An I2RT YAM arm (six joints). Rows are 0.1 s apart.
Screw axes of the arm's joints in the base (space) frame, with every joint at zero. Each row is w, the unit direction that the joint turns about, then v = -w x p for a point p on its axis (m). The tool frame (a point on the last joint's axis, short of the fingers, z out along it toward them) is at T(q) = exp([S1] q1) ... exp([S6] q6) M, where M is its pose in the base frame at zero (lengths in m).
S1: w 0 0 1 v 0.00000 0.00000 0.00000
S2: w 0 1 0 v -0.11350 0.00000 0.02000
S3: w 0 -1 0 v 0.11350 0.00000 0.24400
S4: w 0 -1 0 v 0.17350 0.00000 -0.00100
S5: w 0 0 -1 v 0.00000 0.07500 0.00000
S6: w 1 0 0 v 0.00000 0.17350 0.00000
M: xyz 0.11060 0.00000 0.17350 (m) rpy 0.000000 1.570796 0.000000 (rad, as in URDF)
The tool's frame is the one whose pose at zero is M.
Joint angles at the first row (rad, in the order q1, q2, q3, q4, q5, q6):
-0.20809 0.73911 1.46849 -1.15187 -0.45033 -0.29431
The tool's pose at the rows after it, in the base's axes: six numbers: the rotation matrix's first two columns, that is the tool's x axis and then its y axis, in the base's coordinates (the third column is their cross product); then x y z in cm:
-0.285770, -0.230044, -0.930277, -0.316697, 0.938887, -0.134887, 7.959, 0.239, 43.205
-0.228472, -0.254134, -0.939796, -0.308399, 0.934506, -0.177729, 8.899, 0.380, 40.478
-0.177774, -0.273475, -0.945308, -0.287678, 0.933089, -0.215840, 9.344, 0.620, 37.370
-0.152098, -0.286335, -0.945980, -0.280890, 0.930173, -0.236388, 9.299, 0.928, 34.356
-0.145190, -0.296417, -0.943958, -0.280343, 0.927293, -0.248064, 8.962, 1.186, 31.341
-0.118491, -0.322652, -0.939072, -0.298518, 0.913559, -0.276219, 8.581, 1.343, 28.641
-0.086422, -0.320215, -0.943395, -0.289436, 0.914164, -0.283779, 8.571, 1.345, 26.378
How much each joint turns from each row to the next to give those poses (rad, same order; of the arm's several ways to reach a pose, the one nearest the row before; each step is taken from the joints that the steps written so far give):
0.06711 -0.05721 -0.16404 0.15146 0.05986 0.00037
0.05083 -0.07441 -0.17660 0.16554 0.05274 -0.00034
0.05487 -0.08850 -0.17852 0.14800 0.06785 -0.00003
0.05385 -0.08696 -0.14881 0.08931 0.05613 0.00002
0.04797 -0.09116 -0.13159 0.04691 0.04798 -0.00002
0.02182 -0.09235 -0.11635 0.03773 0.00198 -0.02631
0.00030 -0.07859 -0.10606 0.06142 -0.00008 -0.00040

